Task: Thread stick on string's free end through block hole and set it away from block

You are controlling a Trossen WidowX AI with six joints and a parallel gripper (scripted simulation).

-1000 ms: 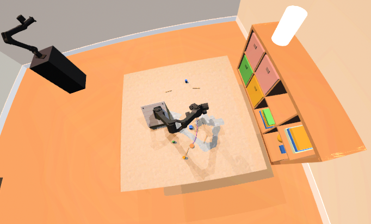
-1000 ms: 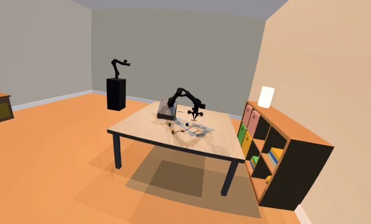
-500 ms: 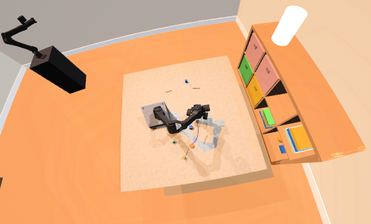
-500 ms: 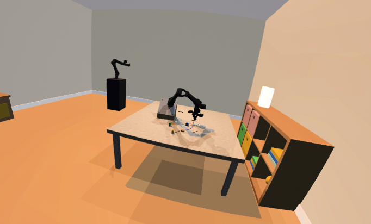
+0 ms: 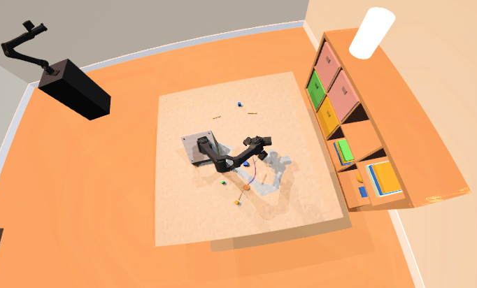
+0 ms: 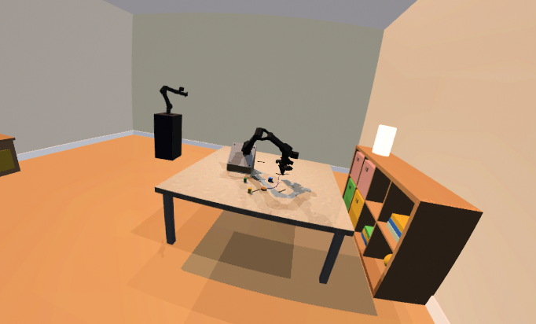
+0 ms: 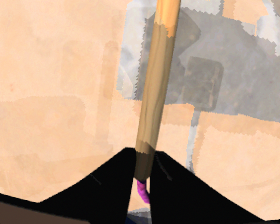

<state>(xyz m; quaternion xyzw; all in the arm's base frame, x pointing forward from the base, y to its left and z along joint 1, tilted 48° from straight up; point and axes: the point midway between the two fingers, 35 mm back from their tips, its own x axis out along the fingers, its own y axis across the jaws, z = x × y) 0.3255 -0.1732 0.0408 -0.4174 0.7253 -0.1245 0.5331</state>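
The thin wooden stick lies 10 mm ahead of my gripper tip and 10 mm to the left of it. The rest, counted from my gripper tip: green piece: 280 mm behind, 140 mm to the right, 40 mm below; round wooden button: 130 mm behind, 220 mm to the right, 50 mm below; blue block: 90 mm behind, 50 mm to the right, 40 mm below.
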